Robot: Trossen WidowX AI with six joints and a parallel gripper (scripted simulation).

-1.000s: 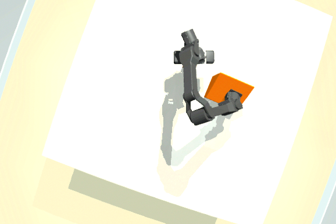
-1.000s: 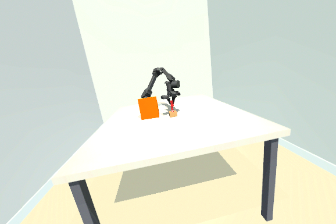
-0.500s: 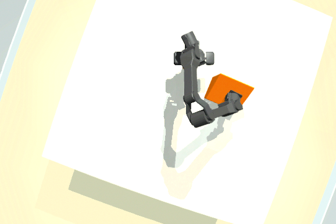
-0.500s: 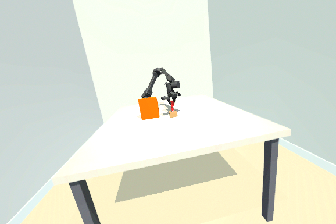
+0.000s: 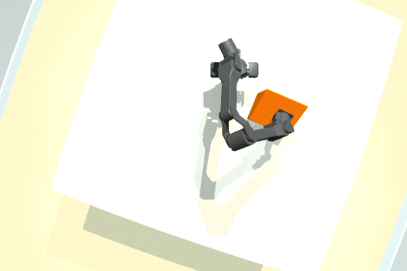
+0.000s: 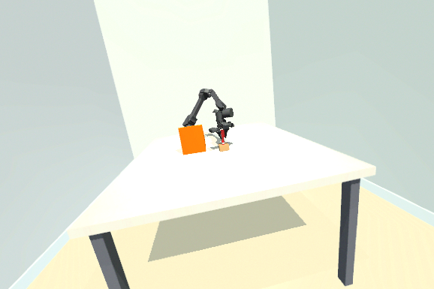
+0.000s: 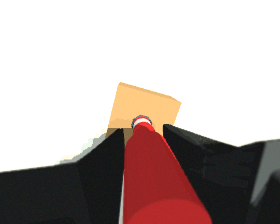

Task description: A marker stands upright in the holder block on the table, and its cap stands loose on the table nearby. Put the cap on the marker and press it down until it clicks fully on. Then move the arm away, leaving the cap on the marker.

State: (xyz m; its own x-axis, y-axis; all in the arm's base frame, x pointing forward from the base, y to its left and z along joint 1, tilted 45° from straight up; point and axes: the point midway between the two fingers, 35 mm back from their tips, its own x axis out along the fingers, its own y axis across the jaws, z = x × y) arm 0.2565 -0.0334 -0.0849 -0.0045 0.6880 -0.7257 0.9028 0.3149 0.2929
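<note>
My gripper tip is now 10 mm to the right of the red marker and 10 mm past it. The rest, counted from my gripper tip: tan holder block (60 mm below, 10 mm to the left, 10 mm behind); red cap (40 mm above, 10 mm to the left).
</note>
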